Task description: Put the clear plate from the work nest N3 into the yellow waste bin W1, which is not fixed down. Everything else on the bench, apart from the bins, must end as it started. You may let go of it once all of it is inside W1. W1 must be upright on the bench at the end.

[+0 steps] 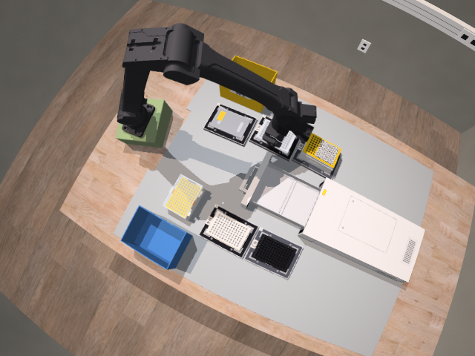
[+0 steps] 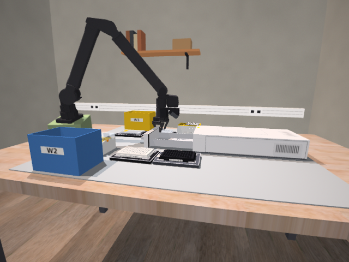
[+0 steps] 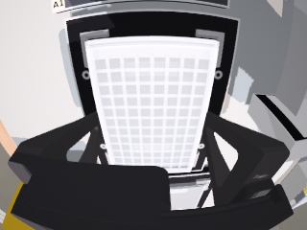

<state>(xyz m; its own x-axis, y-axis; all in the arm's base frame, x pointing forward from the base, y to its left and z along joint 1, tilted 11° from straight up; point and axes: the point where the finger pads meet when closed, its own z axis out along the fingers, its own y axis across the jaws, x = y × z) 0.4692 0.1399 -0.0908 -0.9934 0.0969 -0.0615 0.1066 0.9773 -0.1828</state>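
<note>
Now: the clear plate right at my hand. From my hand the other things lie so: yellow tip box: 160 mm ahead, 10 mm to the right, 40 mm above; black work nest N3: 10 mm below; label n1: 100 mm ahead, 10 mm below.
</note>
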